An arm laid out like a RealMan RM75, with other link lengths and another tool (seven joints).
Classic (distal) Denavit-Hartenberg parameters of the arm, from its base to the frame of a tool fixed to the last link. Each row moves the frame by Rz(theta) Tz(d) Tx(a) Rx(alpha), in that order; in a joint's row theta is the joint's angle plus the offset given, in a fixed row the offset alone. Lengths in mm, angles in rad.
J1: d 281.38, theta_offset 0, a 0, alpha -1.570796
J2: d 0, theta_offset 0, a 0, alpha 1.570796
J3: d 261.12, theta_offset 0, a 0, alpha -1.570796
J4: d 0, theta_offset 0, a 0, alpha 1.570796
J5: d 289.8, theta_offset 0, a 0, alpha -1.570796
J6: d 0, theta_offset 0, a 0, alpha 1.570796
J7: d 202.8, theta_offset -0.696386, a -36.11, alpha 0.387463
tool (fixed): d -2.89, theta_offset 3.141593, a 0, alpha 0
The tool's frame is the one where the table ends.
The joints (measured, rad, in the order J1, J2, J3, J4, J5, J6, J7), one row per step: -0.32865 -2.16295 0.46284 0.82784 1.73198 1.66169 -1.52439; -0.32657 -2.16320 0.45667 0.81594 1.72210 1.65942 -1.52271; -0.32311 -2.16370 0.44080 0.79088 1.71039 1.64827 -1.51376; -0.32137 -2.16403 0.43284 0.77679 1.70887 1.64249 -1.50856; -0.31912 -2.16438 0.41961 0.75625 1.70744 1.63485 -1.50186; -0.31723 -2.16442 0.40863 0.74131 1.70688 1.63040 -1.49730; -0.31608 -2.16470 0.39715 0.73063 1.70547 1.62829 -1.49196; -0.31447 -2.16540 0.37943 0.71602 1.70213 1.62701 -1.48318; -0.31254 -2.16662 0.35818 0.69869 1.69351 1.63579 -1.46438; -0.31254 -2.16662 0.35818 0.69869 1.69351 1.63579 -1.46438; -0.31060 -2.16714 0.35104 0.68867 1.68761 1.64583 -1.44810; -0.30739 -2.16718 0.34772 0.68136 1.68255 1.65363 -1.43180; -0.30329 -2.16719 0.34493 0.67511 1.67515 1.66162 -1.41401; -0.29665 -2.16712 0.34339 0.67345 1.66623 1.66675 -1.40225
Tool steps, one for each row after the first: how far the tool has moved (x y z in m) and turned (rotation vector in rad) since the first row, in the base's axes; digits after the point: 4 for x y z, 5 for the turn. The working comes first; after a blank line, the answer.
Tool pose at each row, in the base's axes (x y z in m, rotation vector in rad; the steps are taken from these numbers as rounded here): -0.3190 0.3561 0.0531 -1.66523 1.63827 0.57169; -0.3204 0.3556 0.0529 -1.66830 1.61614 0.56824; -0.3254 0.3550 0.0515 -1.67791 1.57286 0.57362; -0.3283 0.3542 0.0497 -1.68623 1.55372 0.57585; -0.3327 0.3529 0.0473 -1.69866 1.52498 0.57851; -0.3359 0.3517 0.0457 -1.70760 1.50345 0.58016; -0.3384 0.3507 0.0453 -1.71048 1.48552 0.58351; -0.3416 0.3494 0.0451 -1.71116 1.45957 0.58844; -0.3437 0.3468 0.0454 -1.69685 1.43621 0.59091; -0.3437 0.3468 0.0454 -1.69685 1.43621 0.59091; -0.3438 0.3446 0.0447 -1.68235 1.43280 0.59002; -0.3444 0.3425 0.0441 -1.66910 1.43312 0.59298; -0.3450 0.3404 0.0441 -1.65302 1.43288 0.59850; -0.3465 0.3382 0.0453 -1.64129 1.42828 0.60708

-0.0014 -0.0005 -0.0002 0.00808 -0.01518 0.00933; -0.0064 -0.0011 -0.0016 0.02597 -0.03660 0.03396; -0.0093 -0.0019 -0.0034 0.03114 -0.04536 0.04742; -0.0137 -0.0032 -0.0058 0.03853 -0.05882 0.06750; -0.0169 -0.0044 -0.0074 0.04406 -0.06910 0.08230; -0.0194 -0.0054 -0.0078 0.05228 -0.07720 0.09256; -0.0226 -0.0067 -0.0080 0.06641 -0.08945 0.10542; -0.0247 -0.0093 -0.0077 0.08807 -0.10449 0.10741; -0.0247 -0.0093 -0.0077 0.08807 -0.10449 0.10741; -0.0248 -0.0115 -0.0084 0.09887 -0.10979 0.09972; -0.0254 -0.0136 -0.0090 0.10848 -0.11013 0.09244; -0.0260 -0.0157 -0.0090 0.12116 -0.10962 0.08448; -0.0275 -0.0179 -0.0078 0.13431 -0.10889 0.08205
